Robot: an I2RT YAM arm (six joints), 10 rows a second.
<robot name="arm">
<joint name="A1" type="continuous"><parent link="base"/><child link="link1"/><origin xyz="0 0 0.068" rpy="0 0 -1.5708"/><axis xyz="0 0 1"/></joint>
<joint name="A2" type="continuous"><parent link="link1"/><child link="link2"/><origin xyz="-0.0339 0.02 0.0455" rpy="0 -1.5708 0"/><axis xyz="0 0 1"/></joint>
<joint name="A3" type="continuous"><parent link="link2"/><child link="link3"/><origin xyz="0 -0.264 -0.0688" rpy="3.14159 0 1.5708"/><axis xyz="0 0 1"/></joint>
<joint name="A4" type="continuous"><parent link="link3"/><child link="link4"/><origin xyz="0.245 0.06 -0.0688"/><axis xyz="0 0 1"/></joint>
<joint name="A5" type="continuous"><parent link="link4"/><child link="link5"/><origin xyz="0.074 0.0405 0.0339" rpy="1.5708 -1.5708 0"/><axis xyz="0 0 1"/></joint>
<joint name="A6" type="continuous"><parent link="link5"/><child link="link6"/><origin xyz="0 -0.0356 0.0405" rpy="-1.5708 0 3.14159"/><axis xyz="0 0 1"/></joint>
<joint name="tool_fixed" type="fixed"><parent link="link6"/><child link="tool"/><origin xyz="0 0 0" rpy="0 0 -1.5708"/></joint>
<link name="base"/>
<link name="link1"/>
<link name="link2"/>
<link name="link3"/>
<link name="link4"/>
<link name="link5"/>
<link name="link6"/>
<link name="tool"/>
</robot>
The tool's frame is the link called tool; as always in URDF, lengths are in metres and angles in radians. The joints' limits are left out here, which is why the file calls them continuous.
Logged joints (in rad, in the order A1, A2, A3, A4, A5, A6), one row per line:
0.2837, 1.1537, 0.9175, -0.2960, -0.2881, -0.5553
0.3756, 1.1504, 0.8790, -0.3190, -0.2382, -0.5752
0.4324, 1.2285, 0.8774, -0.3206, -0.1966, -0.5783
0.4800, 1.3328, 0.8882, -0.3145, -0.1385, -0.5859
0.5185, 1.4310, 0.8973, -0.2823, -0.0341, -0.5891
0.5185, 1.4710, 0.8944, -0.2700, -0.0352, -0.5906
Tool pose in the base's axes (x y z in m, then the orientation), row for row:
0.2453, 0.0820, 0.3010, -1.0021, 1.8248, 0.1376
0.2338, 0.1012, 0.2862, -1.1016, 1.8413, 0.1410
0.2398, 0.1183, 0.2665, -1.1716, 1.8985, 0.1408
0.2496, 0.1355, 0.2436, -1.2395, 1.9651, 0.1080
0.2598, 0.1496, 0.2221, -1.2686, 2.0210, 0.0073
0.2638, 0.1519, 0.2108, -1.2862, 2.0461, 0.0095
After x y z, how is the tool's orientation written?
As a rotation vector, in radians.
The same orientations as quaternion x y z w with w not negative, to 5 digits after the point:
-0.41499, 0.75569, 0.05698, 0.50346
-0.45065, 0.75325, 0.05768, 0.47560
-0.47123, 0.76360, 0.05663, 0.43778
-0.48920, 0.77558, 0.04263, 0.39665
-0.49417, 0.78726, 0.00284, 0.36879
-0.49763, 0.79163, 0.00368, 0.35452

